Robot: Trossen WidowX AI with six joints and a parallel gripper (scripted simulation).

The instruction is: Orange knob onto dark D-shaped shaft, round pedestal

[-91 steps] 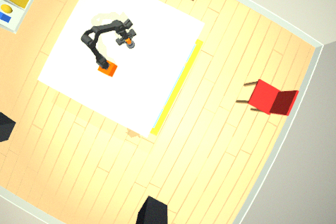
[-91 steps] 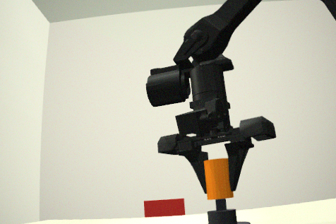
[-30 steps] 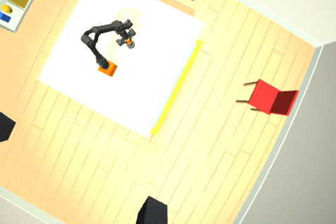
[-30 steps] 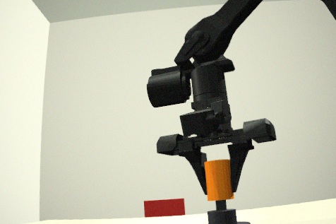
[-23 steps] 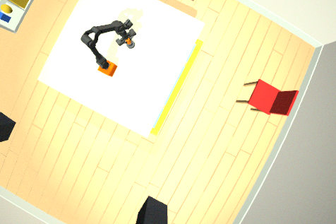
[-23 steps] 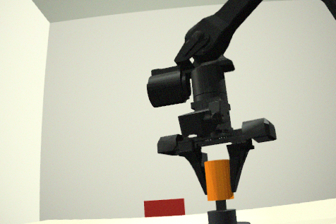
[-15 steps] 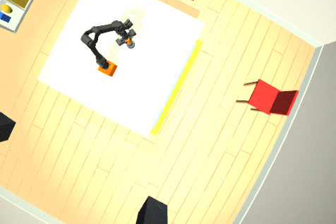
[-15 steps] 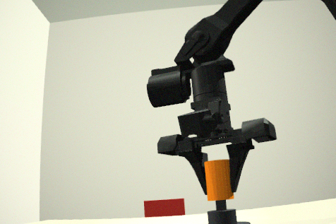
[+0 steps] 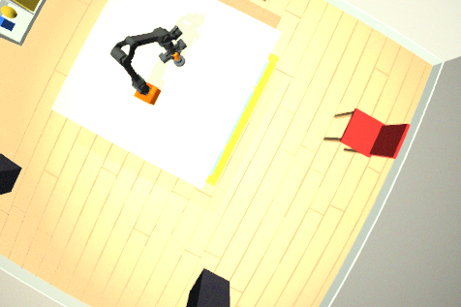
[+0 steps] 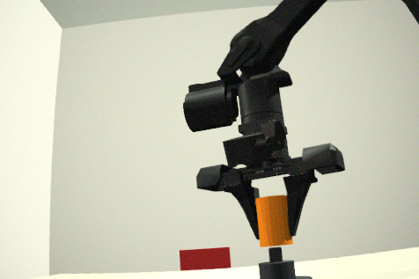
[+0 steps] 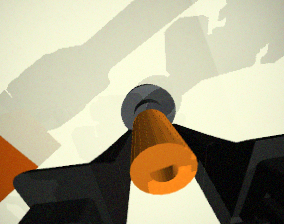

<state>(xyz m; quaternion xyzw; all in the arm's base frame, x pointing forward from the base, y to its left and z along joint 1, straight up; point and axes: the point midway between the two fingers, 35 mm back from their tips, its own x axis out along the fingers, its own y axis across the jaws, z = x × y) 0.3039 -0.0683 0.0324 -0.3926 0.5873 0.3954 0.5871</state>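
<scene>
Now: gripper tip 2 cm below the orange knob. From my gripper tip the other things lie so: dark shaft 4 cm below.
</scene>
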